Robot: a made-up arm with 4 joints.
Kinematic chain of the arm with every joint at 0, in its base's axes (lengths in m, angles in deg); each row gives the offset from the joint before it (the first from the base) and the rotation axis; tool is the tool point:
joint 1: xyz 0 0 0.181 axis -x
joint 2: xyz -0.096 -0.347 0 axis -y
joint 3: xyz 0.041 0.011 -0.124 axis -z
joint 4: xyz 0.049 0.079 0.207 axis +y
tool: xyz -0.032 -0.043 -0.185
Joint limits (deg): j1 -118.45..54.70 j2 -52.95..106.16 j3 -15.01..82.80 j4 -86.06..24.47
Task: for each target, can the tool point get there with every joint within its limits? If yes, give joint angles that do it. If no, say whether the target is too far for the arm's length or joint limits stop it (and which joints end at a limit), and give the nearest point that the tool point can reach.
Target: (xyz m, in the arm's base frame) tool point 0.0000 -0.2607 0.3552
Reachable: yes | joints 21.83 91.51 39.46 6.00
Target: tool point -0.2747 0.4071 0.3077
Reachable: no: joint limits stop it (at a limit: joint 1, joint 2, joint 3) | nearest point -0.0794 0.2804 0.0257 | short by 0.366 m
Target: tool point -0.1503 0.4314 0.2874
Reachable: no: joint limits stop it (at a limit: joint 1, joint 2, joint 3) | nearest point -0.0424 0.2901 0.0417 | short by 0.303 m
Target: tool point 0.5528 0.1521 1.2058
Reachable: no: too far | nearest point 0.0767 -0.0941 0.6440 | short by 0.776 m
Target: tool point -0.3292 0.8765 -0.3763
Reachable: no: too far | nearest point -0.0732 0.3441 -0.2085 | short by 0.614 m
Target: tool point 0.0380 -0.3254 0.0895
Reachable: yes | joints -43.70 70.30 -0.57 -43.80
